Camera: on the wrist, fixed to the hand. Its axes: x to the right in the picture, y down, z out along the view.
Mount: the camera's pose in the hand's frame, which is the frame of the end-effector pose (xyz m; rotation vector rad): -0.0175 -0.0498 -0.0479 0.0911 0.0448 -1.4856
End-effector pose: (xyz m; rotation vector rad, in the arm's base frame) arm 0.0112 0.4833 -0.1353 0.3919 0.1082 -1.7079
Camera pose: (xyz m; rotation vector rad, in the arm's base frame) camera -0.0256 0.5226 -0.1820 -0.4156 -0.4064 2.9972
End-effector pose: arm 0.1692 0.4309 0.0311 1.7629 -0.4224 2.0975
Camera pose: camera 0.1529 0.4953 0.0052 1.2751 0.7996 1.0179
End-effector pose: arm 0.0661 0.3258 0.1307 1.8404 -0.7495 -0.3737
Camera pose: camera 0.0963 0.3836 0.1019 2.1808 0.7988 -1.2071
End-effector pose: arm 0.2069 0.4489 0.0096 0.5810 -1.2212 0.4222
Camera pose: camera 0.2671 0.4398 -0.0274 1.3482 -0.4663 -0.7651
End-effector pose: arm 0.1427 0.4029 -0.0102 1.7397 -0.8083 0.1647
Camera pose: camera 0.1728 0.4588 -0.0425 1.9849 0.6509 -0.7567
